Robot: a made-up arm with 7 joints.
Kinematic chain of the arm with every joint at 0, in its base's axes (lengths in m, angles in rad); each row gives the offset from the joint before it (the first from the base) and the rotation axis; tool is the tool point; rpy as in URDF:
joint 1: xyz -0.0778 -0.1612 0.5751 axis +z
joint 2: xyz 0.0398 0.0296 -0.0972 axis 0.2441 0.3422 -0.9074
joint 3: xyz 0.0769 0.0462 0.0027 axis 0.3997 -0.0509 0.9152
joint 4: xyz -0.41 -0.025 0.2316 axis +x
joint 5: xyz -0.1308 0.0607 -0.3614 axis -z
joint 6: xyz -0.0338 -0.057 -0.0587 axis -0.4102 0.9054 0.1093
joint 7: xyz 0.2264 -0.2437 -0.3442 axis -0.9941 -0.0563 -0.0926
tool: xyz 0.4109 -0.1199 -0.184 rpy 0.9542 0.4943 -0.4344
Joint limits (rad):
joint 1: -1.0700..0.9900
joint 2: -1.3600..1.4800
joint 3: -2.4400..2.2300
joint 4: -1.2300..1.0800
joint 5: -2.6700..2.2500
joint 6: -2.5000..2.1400
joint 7: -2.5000..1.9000
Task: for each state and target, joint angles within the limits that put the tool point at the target. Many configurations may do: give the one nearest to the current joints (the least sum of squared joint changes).
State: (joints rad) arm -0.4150 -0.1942 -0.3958 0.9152 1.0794 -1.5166 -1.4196
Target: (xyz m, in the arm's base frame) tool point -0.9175 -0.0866 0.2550
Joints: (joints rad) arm -0.3424 -0.3003 -0.4211 0.8899 1.7410 -1.4647 -1.0100
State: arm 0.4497 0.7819 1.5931 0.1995 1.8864 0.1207 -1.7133
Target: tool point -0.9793 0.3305 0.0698
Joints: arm 0.3237 1.0895 1.3995 0.6290 1.9880 0.4320 -1.6067
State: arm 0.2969 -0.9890 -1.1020 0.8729 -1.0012 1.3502 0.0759
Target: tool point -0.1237 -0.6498 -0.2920
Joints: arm 0.1112 -0.7503 -1.2207 0.4318 -0.5829 1.5905 -0.0353
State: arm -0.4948 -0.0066 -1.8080 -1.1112 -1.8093 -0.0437 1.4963
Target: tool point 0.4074 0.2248 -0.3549
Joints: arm -0.9818 0.3730 -1.8382 -0.8940 -2.5340 -0.1934 1.6554
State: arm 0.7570 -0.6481 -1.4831 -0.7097 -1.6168 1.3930 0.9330
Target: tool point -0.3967 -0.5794 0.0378
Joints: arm 0.3594 -0.1824 -1.7864 -0.7290 -1.8477 1.2192 1.1190
